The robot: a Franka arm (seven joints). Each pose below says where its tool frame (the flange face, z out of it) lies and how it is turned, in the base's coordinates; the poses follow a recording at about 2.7 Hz.
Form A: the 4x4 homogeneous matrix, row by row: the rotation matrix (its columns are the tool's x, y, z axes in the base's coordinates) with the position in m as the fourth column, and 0 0 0 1 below. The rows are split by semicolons.
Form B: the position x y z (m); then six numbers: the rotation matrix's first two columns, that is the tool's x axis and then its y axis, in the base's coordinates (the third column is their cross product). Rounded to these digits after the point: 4 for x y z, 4 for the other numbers.
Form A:
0.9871 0.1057 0.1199 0.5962; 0.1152 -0.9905 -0.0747 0.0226; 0.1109 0.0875 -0.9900 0.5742; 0 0 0 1
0.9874 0.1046 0.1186 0.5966; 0.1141 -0.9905 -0.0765 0.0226; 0.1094 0.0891 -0.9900 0.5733; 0 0 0 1
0.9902 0.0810 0.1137 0.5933; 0.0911 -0.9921 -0.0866 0.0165; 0.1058 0.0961 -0.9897 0.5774; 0 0 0 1
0.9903 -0.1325 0.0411 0.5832; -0.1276 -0.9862 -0.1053 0.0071; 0.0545 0.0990 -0.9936 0.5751; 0 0 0 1
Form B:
0.5962 0.0226 0.5742 0.9871 0.1152 0.1109 0.1057 -0.9905 0.0875
0.5966 0.0226 0.5733 0.9874 0.1141 0.1094 0.1046 -0.9905 0.0891
0.5933 0.0165 0.5774 0.9902 0.0911 0.1058 0.0810 -0.9921 0.0961
0.5832 0.0071 0.5751 0.9903 -0.1276 0.0545 -0.1325 -0.9862 0.0990

